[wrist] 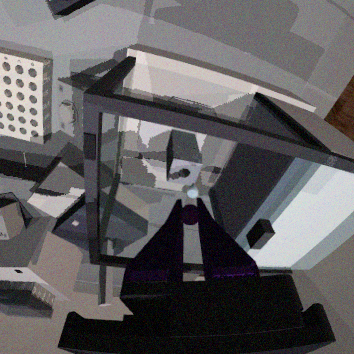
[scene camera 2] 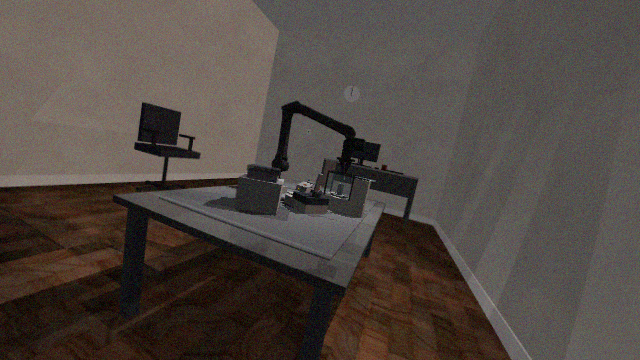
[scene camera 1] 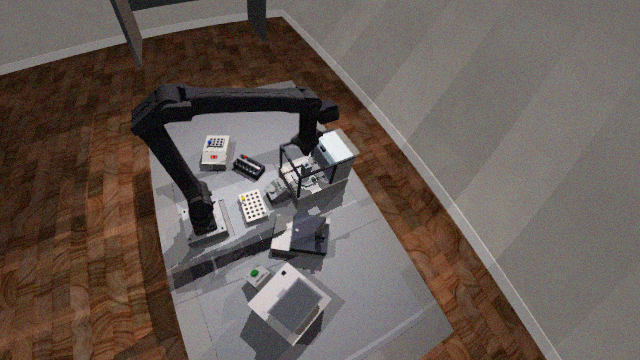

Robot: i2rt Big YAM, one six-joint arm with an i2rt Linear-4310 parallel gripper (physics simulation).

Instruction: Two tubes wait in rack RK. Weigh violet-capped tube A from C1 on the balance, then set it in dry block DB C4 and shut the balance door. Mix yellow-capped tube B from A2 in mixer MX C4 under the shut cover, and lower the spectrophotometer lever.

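My gripper (scene camera 1: 306,151) (scene camera 2: 344,172) (wrist: 189,203) is shut on the violet cap of tube A (wrist: 190,215), whose pale tip (wrist: 192,192) points down. It hangs at the open top of the balance (scene camera 1: 345,172) (scene camera 2: 353,203) (wrist: 92,200), above the grey tube holder (wrist: 184,159). The tip is apart from the holder's hole in the wrist view. The balance's glass door (scene camera 1: 335,146) (wrist: 312,210) is slid aside, its black knob (wrist: 261,233) beside the fingers. Yellow-capped tube B (scene camera 1: 243,198) stands in a corner of rack RK (scene camera 1: 255,204) (wrist: 26,91).
A white block with a red display (scene camera 1: 214,157) and a black tube rack (scene camera 1: 249,167) stand left of the balance. A grey knobbed box (scene camera 1: 276,191) is beside it. The dark-and-white instrument (scene camera 1: 300,235) and a white grey-lidded box (scene camera 1: 290,302) with a green-button box (scene camera 1: 255,274) stand nearer the camera.
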